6 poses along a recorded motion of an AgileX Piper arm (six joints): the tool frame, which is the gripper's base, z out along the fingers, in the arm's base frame.
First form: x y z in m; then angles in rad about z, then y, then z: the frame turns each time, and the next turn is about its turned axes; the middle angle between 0 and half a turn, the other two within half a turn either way.
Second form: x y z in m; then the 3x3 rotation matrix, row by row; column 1 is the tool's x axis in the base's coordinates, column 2 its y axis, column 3 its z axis. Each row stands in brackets. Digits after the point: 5 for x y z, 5 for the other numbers.
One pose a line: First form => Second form
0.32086, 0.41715, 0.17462, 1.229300, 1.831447, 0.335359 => [0.32086, 0.41715, 0.17462], [[-0.39160, -0.86136, 0.32359], [-0.11908, 0.39616, 0.91043], [-0.91240, 0.31799, -0.25771]]
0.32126, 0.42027, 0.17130, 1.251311, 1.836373, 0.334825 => [0.32126, 0.42027, 0.17130], [[-0.38983, -0.86959, 0.30307], [-0.13214, 0.37852, 0.91611], [-0.91136, 0.31708, -0.26247]]
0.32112, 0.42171, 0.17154, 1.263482, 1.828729, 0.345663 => [0.32112, 0.42171, 0.17154], [[-0.39554, -0.87063, 0.29249], [-0.12626, 0.36699, 0.92162], [-0.90973, 0.32761, -0.25508]]
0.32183, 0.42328, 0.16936, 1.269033, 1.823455, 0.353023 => [0.32183, 0.42328, 0.16936], [[-0.39983, -0.87025, 0.28777], [-0.12121, 0.36140, 0.92450], [-0.90854, 0.33476, -0.24998]]
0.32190, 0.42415, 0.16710, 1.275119, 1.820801, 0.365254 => [0.32190, 0.42415, 0.16710], [[-0.40902, -0.86775, 0.28233], [-0.11698, 0.35670, 0.92687], [-0.90500, 0.34608, -0.24741]]
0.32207, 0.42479, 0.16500, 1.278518, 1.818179, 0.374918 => [0.32207, 0.42479, 0.16500], [[-0.41632, -0.86524, 0.27936], [-0.11268, 0.35399, 0.92844], [-0.90221, 0.35505, -0.24487]]
